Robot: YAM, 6 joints.
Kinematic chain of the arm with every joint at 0, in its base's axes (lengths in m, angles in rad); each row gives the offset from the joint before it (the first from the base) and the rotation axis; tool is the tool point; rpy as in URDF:
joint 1: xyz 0 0 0.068 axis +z
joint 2: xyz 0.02 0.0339 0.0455 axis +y
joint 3: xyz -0.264 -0.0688 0 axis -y
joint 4: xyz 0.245 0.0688 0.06 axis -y
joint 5: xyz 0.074 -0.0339 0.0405 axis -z
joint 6: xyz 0.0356 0 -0.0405 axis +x
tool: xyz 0 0 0 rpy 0 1.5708 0
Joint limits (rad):
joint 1: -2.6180..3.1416
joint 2: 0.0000..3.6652
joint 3: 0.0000..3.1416
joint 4: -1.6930..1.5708
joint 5: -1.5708..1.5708
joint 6: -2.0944..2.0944
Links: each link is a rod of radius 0.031 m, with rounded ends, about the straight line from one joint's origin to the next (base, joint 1, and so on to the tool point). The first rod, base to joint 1, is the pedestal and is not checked.
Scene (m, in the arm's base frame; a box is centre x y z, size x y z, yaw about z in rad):
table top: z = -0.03
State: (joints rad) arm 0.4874 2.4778 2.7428 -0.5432 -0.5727 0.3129
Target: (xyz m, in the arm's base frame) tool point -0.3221 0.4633 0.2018
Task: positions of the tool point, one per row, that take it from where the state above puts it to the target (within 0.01 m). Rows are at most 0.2 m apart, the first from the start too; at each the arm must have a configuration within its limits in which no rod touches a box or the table.
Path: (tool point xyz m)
1: 0.3882 0.3983 0.3415
2: 0.2676 0.4937 0.3132
3: 0.1238 0.5513 0.2850
4: -0.0312 0.5657 0.2569
5: -0.1842 0.5355 0.2291
6: -0.3221 0.4633 0.2018

